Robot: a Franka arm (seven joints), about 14 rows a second.
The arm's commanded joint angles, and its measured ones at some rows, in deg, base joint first. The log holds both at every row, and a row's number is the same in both.
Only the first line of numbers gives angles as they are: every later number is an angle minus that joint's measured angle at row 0.
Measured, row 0:
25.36, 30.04, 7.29, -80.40, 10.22, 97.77, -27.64
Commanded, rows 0 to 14:
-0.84, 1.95, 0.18, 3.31, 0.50, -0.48, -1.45
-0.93, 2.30, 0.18, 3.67, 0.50, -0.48, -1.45
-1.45, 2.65, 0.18, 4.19, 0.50, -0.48, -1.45
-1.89, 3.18, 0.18, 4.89, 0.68, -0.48, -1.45
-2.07, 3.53, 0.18, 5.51, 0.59, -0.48, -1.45
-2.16, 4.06, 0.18, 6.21, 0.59, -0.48, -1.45
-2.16, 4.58, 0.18, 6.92, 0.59, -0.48, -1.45
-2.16, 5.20, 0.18, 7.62, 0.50, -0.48, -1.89
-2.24, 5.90, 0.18, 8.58, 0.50, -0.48, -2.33
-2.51, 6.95, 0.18, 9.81, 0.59, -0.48, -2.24
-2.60, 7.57, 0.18, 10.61, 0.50, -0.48, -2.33
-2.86, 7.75, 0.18, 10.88, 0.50, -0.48, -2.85
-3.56, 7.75, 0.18, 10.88, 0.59, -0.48, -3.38
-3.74, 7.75, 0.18, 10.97, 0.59, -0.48, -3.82
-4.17, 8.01, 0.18, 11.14, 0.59, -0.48, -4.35
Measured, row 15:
-3.04, 6.14, -0.05, 8.35, 0.00, 0.00, -2.09
